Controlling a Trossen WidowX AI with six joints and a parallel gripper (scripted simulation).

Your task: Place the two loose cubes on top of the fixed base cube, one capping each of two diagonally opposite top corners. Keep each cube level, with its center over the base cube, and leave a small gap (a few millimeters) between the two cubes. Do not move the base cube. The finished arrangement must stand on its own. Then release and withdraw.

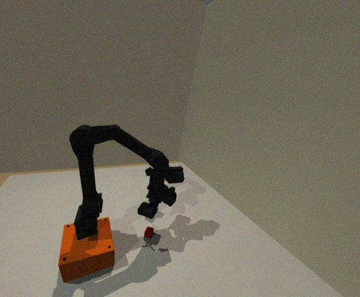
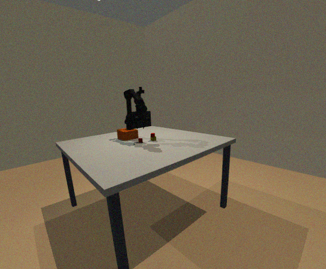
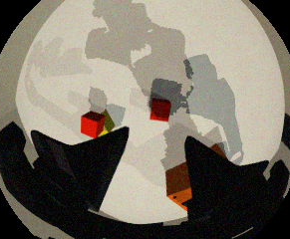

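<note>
My gripper tip is 60 mm short of the red cube, 90 mm to the right of it and 70 mm above it. Round my gripper tip: yellow cube (60 mm ahead, 110 mm to the left, 110 mm below).
</note>
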